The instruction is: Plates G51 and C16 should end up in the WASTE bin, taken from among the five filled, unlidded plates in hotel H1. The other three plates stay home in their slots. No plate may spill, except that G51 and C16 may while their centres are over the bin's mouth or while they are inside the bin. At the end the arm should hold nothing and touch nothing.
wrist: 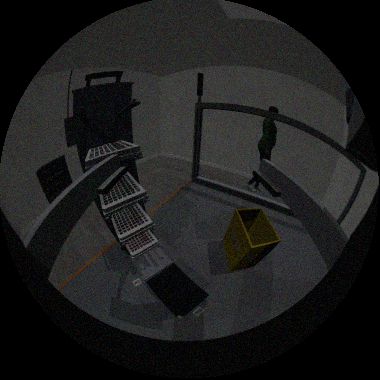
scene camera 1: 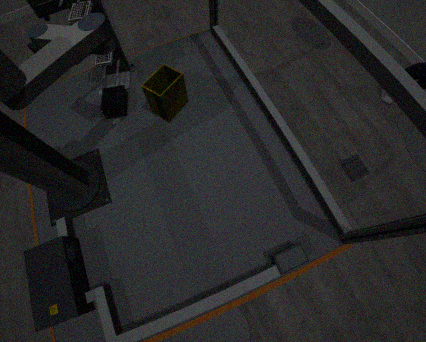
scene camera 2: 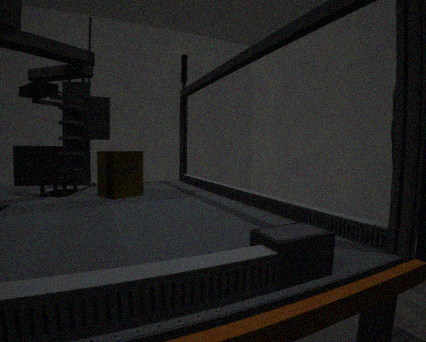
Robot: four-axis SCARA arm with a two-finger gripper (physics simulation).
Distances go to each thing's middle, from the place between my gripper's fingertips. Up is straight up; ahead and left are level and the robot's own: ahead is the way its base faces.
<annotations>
Now: the hotel H1 [scene camera 2: 72, 162] 240 mm to the left of my hand and 140 mm below it. From my hand the other things lie so: dark cabinet [scene camera 1: 51, 276] 780 mm to the right, 490 mm behind, 370 mm below; then grey box [scene camera 2: 302, 260] 1040 mm to the right, 390 mm below, 380 mm ahead.
</annotations>
